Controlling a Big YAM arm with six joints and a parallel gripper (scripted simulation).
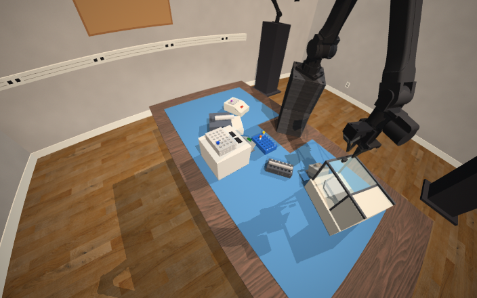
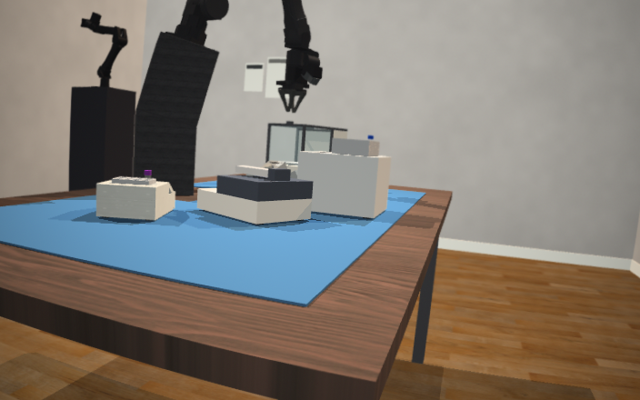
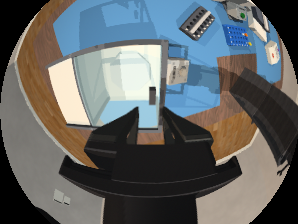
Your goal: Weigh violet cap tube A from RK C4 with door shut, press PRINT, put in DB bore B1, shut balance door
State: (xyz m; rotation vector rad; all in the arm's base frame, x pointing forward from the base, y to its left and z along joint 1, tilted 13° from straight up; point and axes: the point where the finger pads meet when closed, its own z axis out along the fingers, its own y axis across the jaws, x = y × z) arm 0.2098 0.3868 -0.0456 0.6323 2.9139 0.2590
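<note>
Now: the balance door 50 mm below my hand, 20 mm to the left of it and 10 mm ahead of it. From my hand the other things lie so: blue rack RK: 380 mm to the right, 240 mm below, 40 mm ahead; round white print key: 190 mm below, 80 mm to the right, 40 mm behind; dark magnet block: 240 mm below, 210 mm to the right, 100 mm ahead.
</note>
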